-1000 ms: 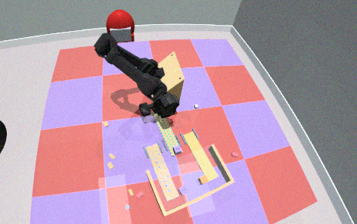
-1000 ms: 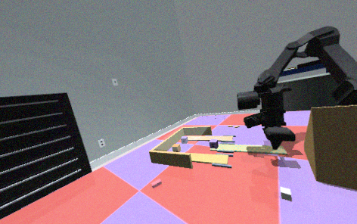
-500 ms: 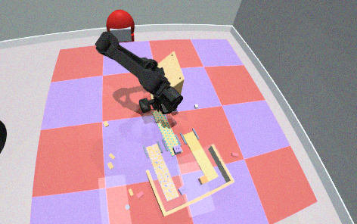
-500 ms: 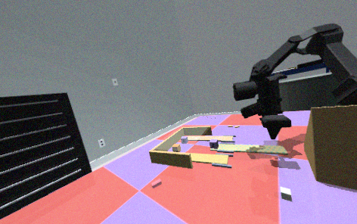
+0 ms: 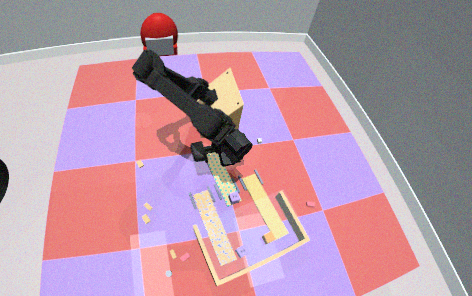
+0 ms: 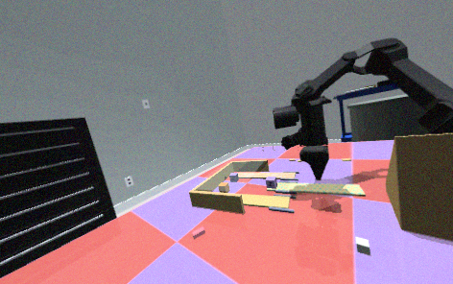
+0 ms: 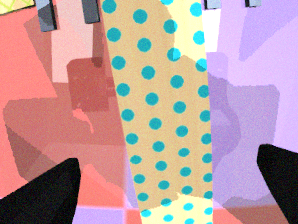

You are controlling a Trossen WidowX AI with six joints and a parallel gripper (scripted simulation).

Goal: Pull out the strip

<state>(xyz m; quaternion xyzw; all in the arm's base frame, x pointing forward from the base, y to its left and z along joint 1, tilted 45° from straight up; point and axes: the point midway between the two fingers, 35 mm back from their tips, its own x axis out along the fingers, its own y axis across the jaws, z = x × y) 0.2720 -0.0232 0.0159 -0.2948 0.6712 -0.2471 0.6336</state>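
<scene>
Right now the teal-dotted strip is 30 mm ahead of my gripper tip and 50 mm below it. Round my gripper tip: white cube (80 mm behind, 190 mm to the left, 40 mm below).
</scene>
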